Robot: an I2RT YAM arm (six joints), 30 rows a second.
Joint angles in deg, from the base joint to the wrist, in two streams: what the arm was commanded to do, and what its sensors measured. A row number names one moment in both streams.
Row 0, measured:
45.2 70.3 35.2 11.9 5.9 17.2
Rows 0 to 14, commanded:
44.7 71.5 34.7 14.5 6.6 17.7
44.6 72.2 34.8 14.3 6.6 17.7
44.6 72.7 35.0 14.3 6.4 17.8
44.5 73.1 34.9 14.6 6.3 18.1
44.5 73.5 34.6 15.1 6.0 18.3
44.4 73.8 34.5 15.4 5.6 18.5
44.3 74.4 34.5 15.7 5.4 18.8
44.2 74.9 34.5 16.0 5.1 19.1
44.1 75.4 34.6 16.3 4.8 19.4
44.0 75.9 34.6 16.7 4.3 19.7
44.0 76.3 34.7 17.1 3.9 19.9
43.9 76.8 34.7 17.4 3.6 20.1
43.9 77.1 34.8 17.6 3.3 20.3
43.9 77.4 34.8 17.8 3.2 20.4
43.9 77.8 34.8 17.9 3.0 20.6
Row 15, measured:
44.3 77.1 35.1 15.2 4.4 19.1
